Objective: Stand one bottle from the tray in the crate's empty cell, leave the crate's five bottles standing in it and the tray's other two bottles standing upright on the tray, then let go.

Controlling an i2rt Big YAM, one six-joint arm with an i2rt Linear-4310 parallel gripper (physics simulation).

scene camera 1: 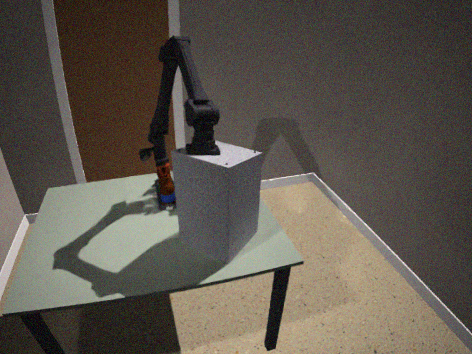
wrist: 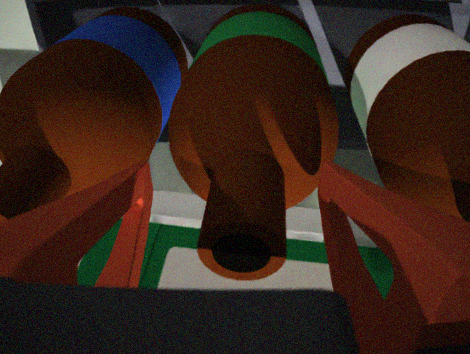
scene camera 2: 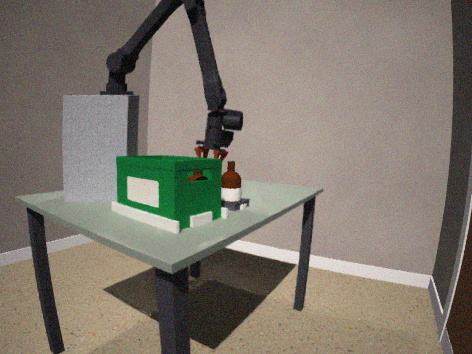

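Observation:
The green-banded bottle stands on the dark tray, between the blue-banded bottle and the white-banded bottle. All three look upright. My gripper points down, partly open, with one red finger on each side of the green-banded bottle's neck and gaps on both sides; it holds nothing. The green crate stands beside the tray. A brown bottle shows through its handle opening; its other bottles and empty cell are hidden.
White strips lie along the crate's base on the pale green table. The tall grey pedestal carries the arm and hides the crate in scene camera 1. The crate's walls rise close to the tray bottles.

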